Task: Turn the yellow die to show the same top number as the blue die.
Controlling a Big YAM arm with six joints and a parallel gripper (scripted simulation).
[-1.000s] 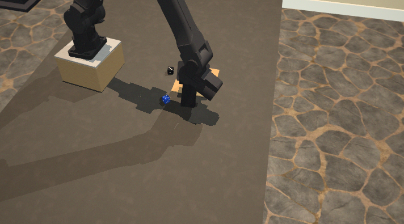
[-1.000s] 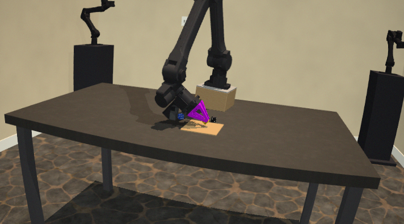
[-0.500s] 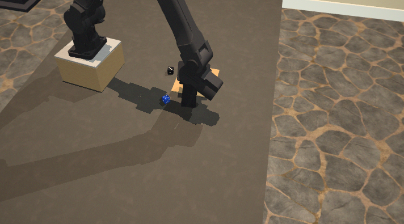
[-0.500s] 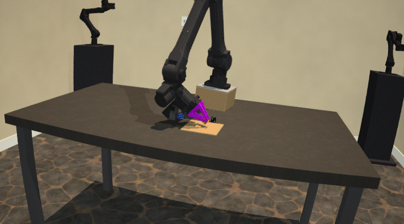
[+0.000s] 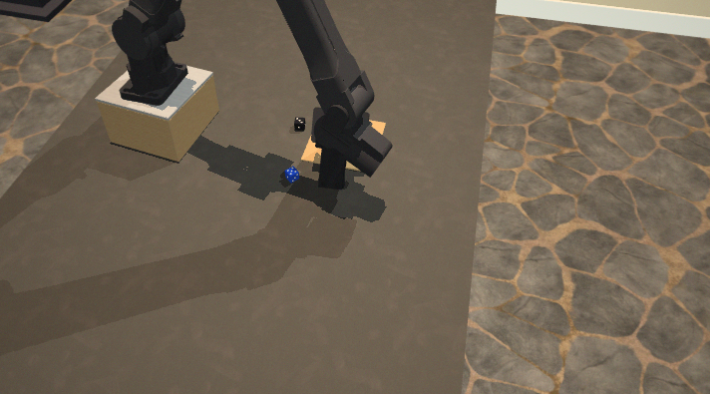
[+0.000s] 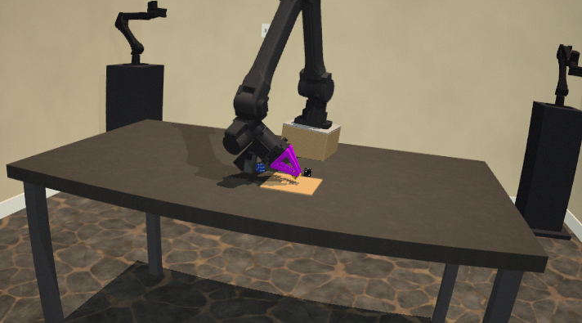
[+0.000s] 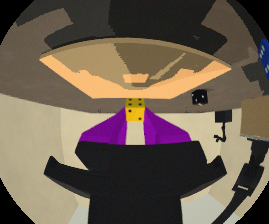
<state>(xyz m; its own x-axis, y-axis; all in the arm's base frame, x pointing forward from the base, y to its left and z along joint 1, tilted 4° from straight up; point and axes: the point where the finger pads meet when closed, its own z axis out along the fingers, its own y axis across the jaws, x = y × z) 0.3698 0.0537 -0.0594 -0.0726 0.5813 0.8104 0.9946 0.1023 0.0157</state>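
The yellow die lies 10 mm below my hand. Also, from my hand: orange mat 30 mm below, 10 mm to the right; blue die 130 mm to the right, 70 mm behind, 30 mm below; black die 100 mm behind, 30 mm below, 10 mm to the left.
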